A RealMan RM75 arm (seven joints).
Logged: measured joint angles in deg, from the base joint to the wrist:
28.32, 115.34, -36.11, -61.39, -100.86, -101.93, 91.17
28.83, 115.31, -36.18, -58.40, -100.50, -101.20, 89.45
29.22, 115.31, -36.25, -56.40, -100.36, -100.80, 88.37
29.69, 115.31, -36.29, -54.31, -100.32, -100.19, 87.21
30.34, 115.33, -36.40, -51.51, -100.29, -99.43, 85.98
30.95, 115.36, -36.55, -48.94, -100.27, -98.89, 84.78
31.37, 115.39, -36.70, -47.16, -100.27, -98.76, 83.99
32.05, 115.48, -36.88, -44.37, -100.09, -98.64, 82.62
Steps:
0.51, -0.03, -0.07, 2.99, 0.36, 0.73, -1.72
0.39, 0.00, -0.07, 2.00, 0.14, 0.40, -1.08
0.47, 0.00, -0.04, 2.09, 0.04, 0.61, -1.16
0.65, 0.02, -0.11, 2.80, 0.03, 0.76, -1.23
0.61, 0.03, -0.15, 2.57, 0.02, 0.54, -1.20
0.42, 0.03, -0.15, 1.78, 0.00, 0.13, -0.79
0.68, 0.09, -0.18, 2.79, 0.18, 0.12, -1.37

